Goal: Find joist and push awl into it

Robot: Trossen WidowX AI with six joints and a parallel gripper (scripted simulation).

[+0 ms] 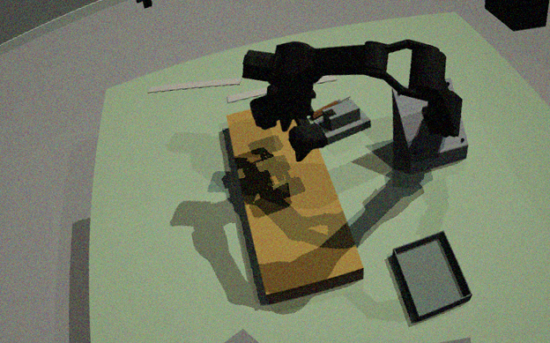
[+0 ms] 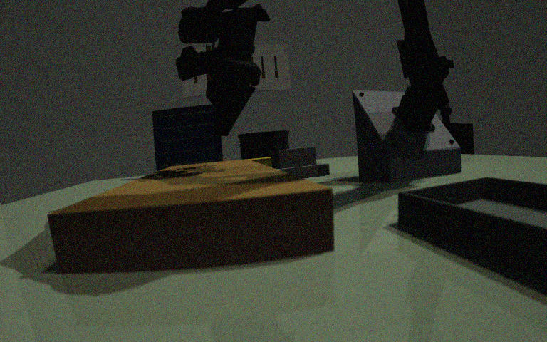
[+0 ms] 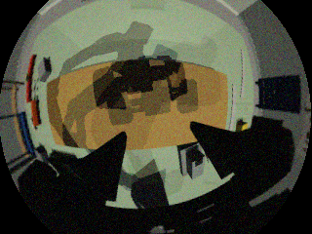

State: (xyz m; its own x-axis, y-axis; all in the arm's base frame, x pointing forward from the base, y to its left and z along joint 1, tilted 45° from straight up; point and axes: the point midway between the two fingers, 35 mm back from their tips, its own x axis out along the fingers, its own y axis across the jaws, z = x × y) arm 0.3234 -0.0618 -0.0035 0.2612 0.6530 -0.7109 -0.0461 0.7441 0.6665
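Now: gripper tip 130 mm past the stud finder, 110 mm to the left of it and 50 mm above it. Round my gripper tip: awl: 190 mm to the right, 160 mm behind, 80 mm below; then yellow block: 410 mm to the right, 120 mm behind, 70 mm below; then grey tray: 360 mm to the left, 170 mm behind, 80 mm below.
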